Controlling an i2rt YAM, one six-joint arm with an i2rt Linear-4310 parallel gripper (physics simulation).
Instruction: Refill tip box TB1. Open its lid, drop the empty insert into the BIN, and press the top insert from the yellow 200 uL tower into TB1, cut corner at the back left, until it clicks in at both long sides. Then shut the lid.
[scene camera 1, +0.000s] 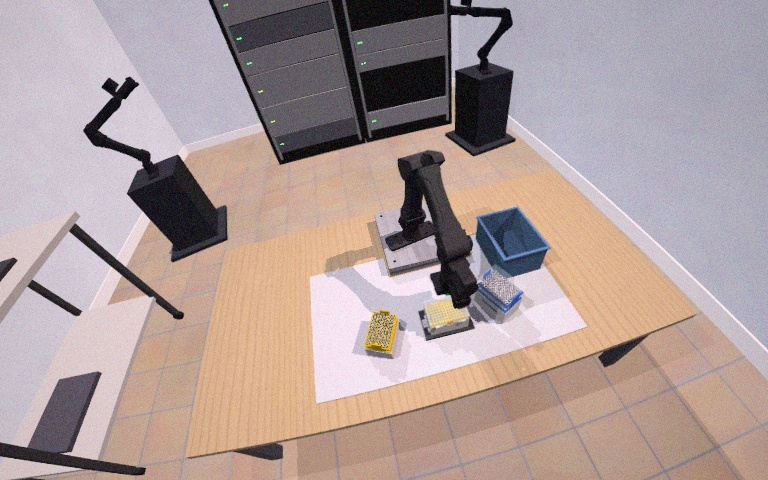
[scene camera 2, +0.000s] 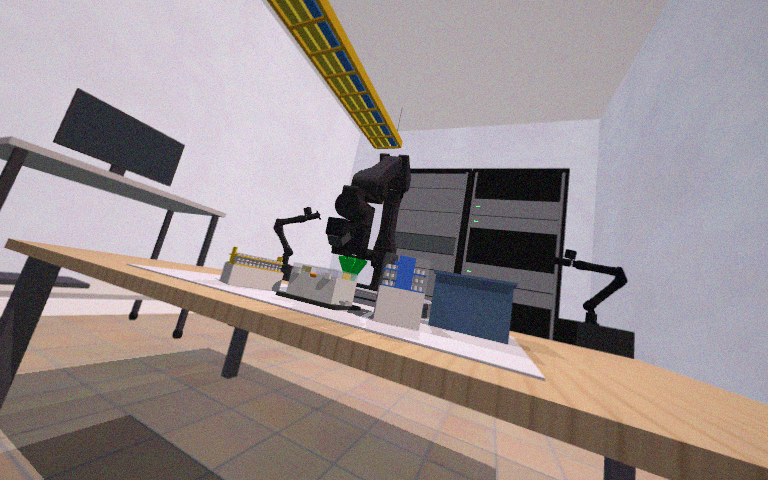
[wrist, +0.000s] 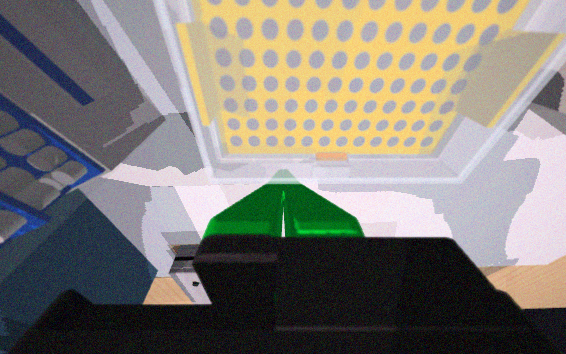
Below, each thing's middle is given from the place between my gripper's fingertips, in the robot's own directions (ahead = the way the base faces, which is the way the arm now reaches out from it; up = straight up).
The clear lid (scene camera 1: 440, 311) is 6 cm ahead of my hand, 4 cm to the right of it and 3 cm above it. From my hand the other things lie so: blue bin (scene camera 2: 481, 307): 7 cm behind, 30 cm to the left, 2 cm above.
